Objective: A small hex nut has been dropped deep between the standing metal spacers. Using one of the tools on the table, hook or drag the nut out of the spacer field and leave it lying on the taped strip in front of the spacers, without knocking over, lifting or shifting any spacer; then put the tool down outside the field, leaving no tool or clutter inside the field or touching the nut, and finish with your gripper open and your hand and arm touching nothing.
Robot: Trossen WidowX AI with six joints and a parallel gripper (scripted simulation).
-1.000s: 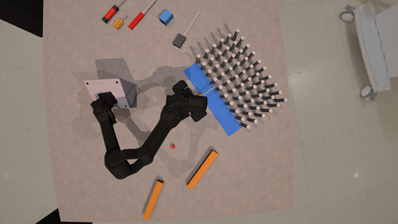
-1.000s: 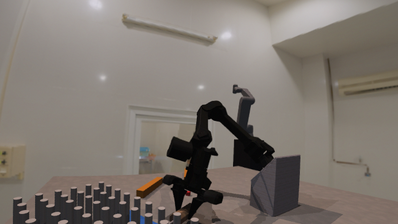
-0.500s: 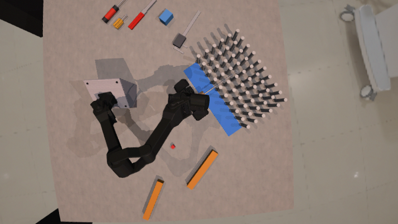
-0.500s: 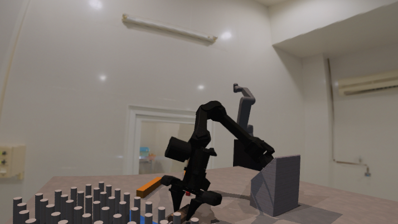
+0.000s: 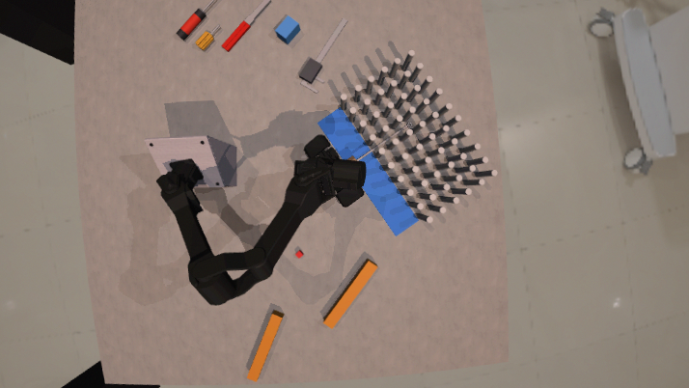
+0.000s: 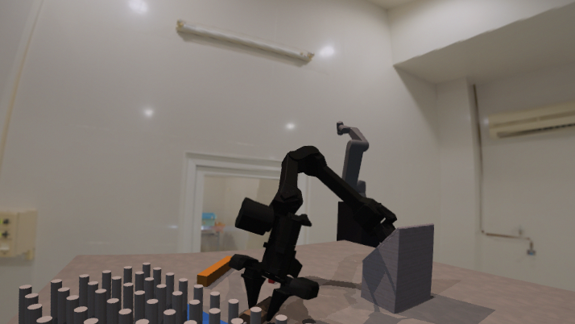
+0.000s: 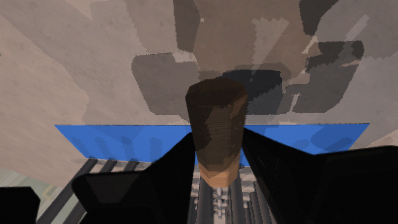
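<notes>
Right now my gripper tip is 7 cm short of the blue taped strip, 3 cm above it and 1 cm to the left of it. From my gripper tip the other things lie so: hex nut (20 cm ahead, 10 cm to the left, 3 cm below); then red cube (21 cm to the right, 16 cm behind, 2 cm below); then hook tool (9 cm ahead, 5 cm to the left).
</notes>
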